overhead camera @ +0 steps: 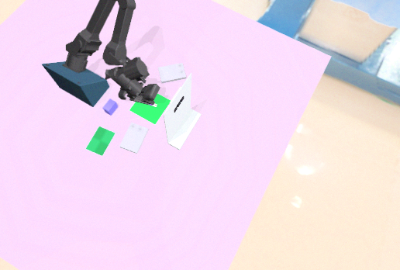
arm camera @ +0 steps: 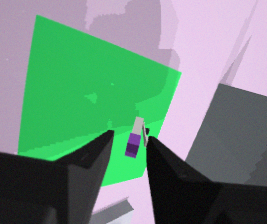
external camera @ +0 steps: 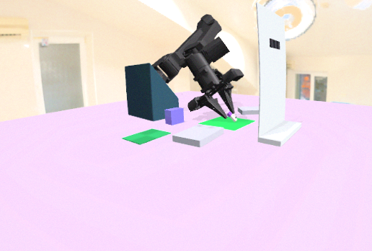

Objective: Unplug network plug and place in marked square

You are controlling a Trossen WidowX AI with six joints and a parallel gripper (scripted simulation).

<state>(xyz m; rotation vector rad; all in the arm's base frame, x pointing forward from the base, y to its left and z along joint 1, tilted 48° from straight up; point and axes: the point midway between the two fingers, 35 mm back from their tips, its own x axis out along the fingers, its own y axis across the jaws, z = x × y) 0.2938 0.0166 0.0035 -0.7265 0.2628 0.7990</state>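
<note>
Right now my gripper tip is 140 mm past the purple cube and 80 mm to the left of it. From my gripper tip the other things lie so: green patch: 110 mm behind, 210 mm to the right, 20 mm below; then upright white panel: 140 mm ahead, 40 mm to the right, 110 mm above.
</note>
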